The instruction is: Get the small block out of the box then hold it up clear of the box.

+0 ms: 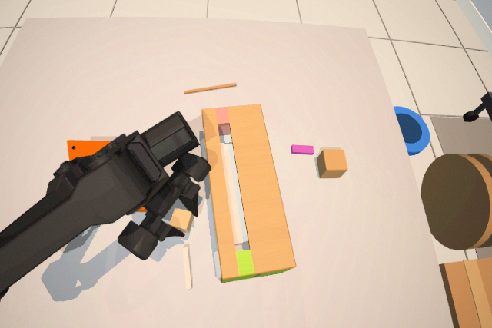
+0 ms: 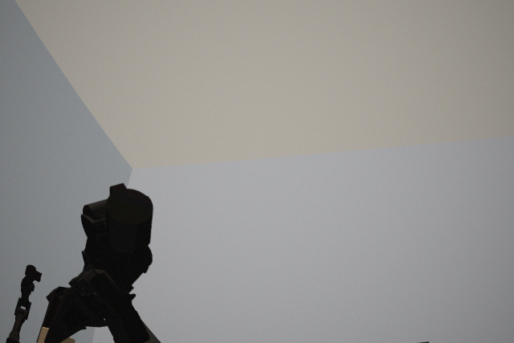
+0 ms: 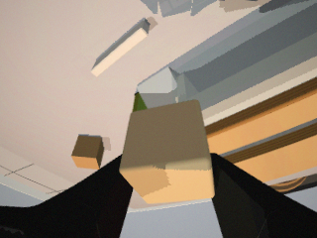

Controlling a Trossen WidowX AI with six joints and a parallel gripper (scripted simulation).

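Right now my gripper tip is 1 cm to the right of the olive-tan block, 1 cm below it and 1 cm past it. Also, from my gripper tip: box 11 cm below, 9 cm to the left, 8 cm ahead; thin brown stick 44 cm to the left, 17 cm below, 9 cm ahead.
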